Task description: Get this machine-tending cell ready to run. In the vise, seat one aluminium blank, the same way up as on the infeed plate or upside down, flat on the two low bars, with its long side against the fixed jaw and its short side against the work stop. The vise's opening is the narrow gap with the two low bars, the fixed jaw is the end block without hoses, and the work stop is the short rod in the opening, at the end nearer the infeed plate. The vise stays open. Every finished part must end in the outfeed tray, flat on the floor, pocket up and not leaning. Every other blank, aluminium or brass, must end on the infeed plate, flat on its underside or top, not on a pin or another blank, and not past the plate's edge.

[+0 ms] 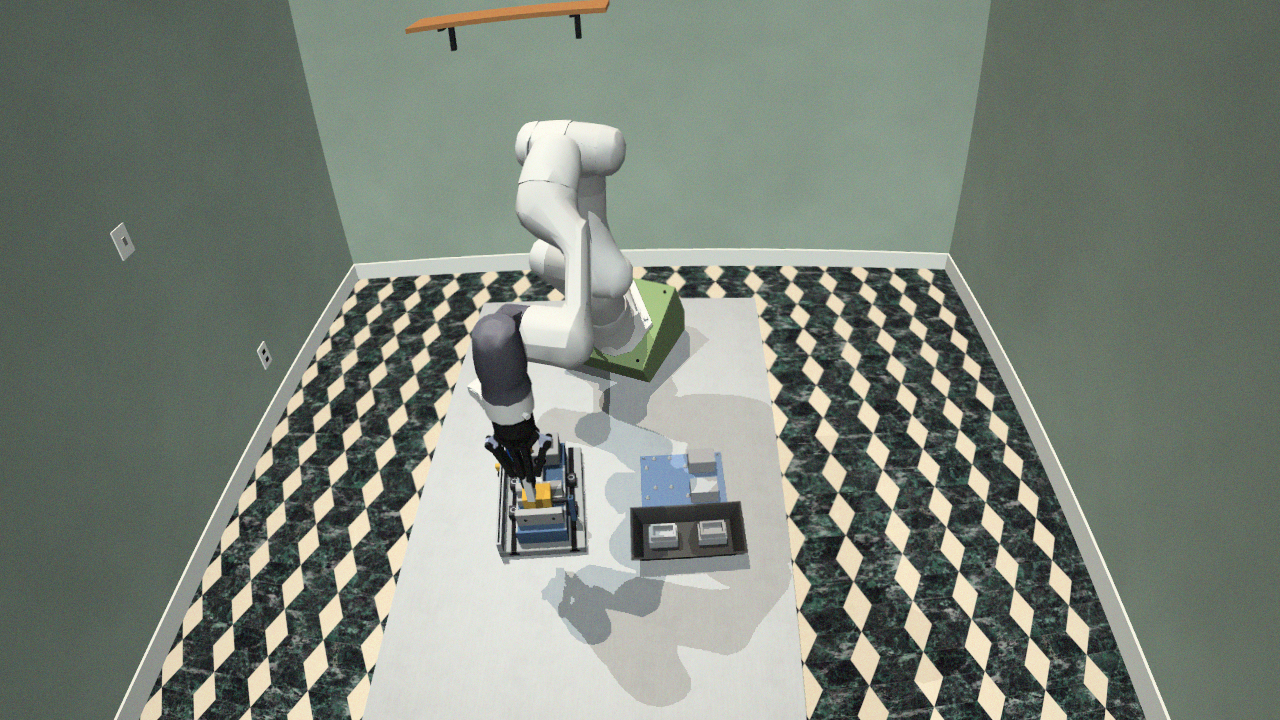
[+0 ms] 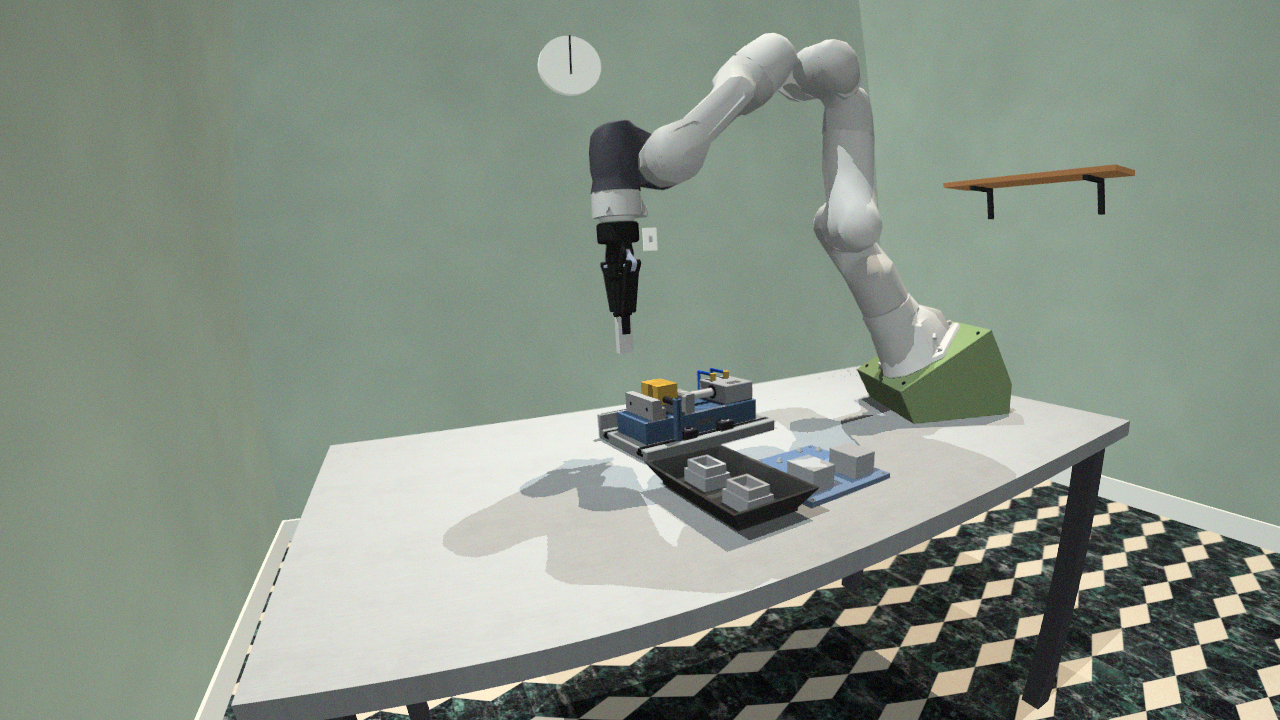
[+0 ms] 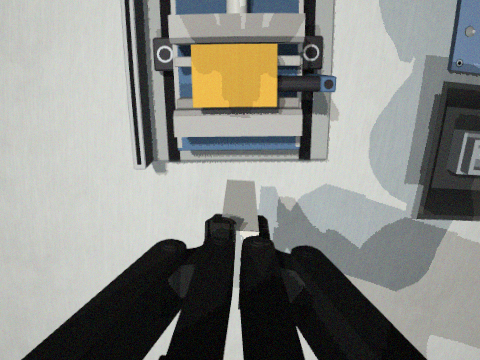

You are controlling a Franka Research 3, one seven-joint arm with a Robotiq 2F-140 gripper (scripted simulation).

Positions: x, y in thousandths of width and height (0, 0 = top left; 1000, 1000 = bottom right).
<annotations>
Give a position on a vise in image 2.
At 579, 572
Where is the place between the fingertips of my gripper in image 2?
489, 490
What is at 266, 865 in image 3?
My gripper.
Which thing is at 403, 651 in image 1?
My gripper.
</annotations>
